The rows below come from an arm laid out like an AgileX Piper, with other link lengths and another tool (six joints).
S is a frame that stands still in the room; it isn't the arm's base.
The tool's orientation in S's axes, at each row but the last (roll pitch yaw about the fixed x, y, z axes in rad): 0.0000, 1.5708, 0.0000; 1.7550, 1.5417, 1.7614; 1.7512, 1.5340, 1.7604; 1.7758, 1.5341, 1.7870; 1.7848, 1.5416, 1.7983; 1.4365, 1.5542, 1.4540
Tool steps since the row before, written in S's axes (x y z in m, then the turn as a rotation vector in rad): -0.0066, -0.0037, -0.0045, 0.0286, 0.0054, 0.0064; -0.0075, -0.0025, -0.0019, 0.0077, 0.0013, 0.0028; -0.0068, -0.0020, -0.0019, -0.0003, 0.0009, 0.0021; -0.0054, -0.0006, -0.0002, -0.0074, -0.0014, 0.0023; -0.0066, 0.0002, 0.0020, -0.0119, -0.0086, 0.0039; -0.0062, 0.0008, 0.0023, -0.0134, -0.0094, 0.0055
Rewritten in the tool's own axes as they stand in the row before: 0.0045, -0.0037, -0.0066, -0.0064, 0.0054, 0.0286; 0.0019, -0.0025, -0.0075, -0.0028, 0.0013, 0.0077; 0.0019, -0.0020, -0.0068, -0.0021, 0.0010, -0.0003; 0.0002, -0.0005, -0.0054, -0.0023, -0.0012, -0.0074; -0.0020, 0.0003, -0.0066, -0.0041, -0.0083, -0.0120; -0.0023, 0.0009, -0.0062, -0.0057, -0.0091, -0.0136
